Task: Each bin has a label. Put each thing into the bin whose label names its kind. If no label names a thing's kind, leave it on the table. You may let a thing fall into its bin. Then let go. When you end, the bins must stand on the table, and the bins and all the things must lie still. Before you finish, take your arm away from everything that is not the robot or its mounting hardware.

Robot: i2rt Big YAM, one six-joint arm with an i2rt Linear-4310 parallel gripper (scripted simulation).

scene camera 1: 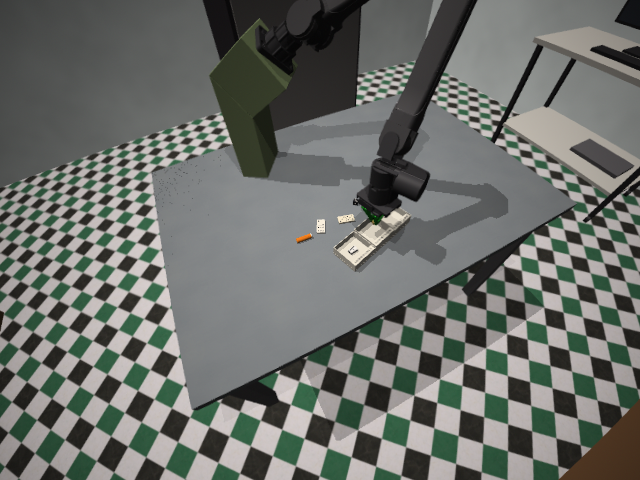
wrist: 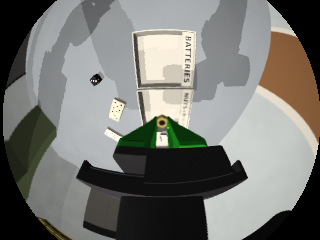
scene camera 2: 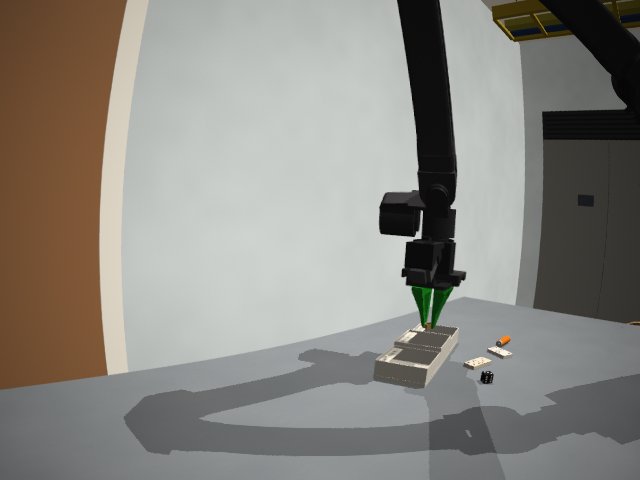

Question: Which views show the three joined white bins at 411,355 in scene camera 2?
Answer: Scene camera 1, the wrist view and scene camera 2: all of them.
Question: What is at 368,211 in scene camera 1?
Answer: The gripper.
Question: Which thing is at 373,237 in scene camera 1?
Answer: A three joined white bins.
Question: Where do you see a three joined white bins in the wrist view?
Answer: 159,55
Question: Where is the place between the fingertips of the gripper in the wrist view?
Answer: At 162,119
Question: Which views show the gripper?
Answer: Scene camera 1, the wrist view and scene camera 2: all of them.
